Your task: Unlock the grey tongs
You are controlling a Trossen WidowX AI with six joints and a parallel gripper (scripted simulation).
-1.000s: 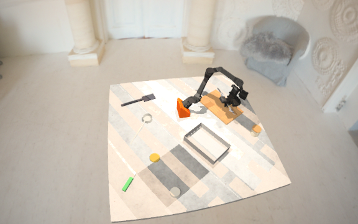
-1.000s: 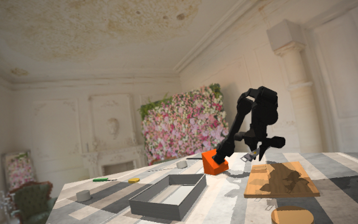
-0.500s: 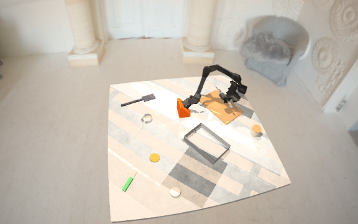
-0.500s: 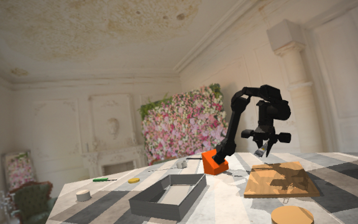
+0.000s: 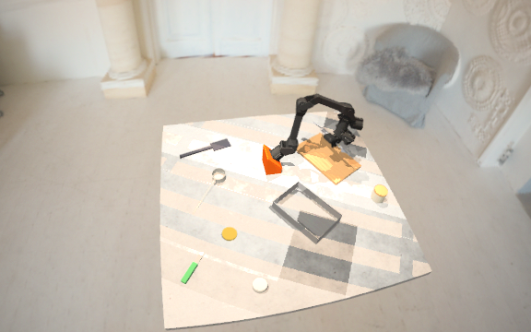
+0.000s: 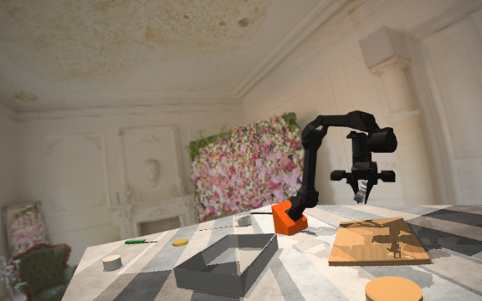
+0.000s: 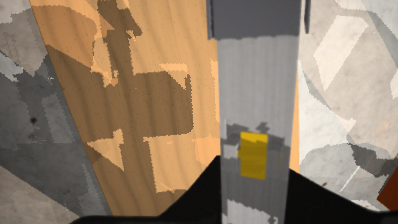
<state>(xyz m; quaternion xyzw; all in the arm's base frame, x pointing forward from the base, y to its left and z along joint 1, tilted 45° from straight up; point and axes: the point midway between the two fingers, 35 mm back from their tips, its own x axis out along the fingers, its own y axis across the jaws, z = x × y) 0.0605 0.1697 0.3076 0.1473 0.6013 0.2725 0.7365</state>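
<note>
My gripper tip is now 120 mm above the wooden board, 40 mm past it and 10 mm to the right of it. From my gripper tip the other things lie so: yellow lock piece 40 mm above, 20 mm ahead, 10 mm to the left; then grey roasting tin 310 mm ahead, 280 mm to the right, 100 mm below; then black spatula 670 mm to the right, 300 mm behind, 130 mm below.
</note>
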